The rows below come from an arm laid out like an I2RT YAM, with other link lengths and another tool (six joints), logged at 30 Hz.
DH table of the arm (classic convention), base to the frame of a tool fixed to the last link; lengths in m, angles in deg. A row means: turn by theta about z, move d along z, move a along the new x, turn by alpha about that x. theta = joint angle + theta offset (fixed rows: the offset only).
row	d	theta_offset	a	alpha
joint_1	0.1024	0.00	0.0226	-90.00
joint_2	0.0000	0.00	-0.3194	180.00
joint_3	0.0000	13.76	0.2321	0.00
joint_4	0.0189	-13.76	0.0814	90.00
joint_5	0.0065	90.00	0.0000	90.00
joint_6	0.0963	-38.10	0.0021	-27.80
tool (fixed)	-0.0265	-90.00	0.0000	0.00
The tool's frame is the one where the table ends.
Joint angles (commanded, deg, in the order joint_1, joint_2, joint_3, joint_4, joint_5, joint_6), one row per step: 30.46 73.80 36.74 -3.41 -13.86 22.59; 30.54 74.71 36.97 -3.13 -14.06 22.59; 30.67 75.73 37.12 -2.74 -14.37 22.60; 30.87 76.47 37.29 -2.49 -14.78 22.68; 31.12 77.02 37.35 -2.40 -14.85 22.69; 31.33 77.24 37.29 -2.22 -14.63 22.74; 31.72 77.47 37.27 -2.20 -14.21 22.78
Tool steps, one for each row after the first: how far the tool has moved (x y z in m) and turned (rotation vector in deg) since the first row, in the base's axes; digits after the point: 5 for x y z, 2 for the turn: 0.00233 0.00209 -0.00194 -0.09 0.41 0.23; 0.00455 0.00456 -0.00462 -0.15 0.93 0.59; 0.00586 0.00701 -0.00628 -0.05 1.39 1.05; 0.00642 0.00885 -0.00817 -0.21 1.77 1.34; 0.00654 0.00978 -0.00917 -0.36 1.81 1.35; 0.00627 0.01121 -0.01036 -0.70 1.88 1.40
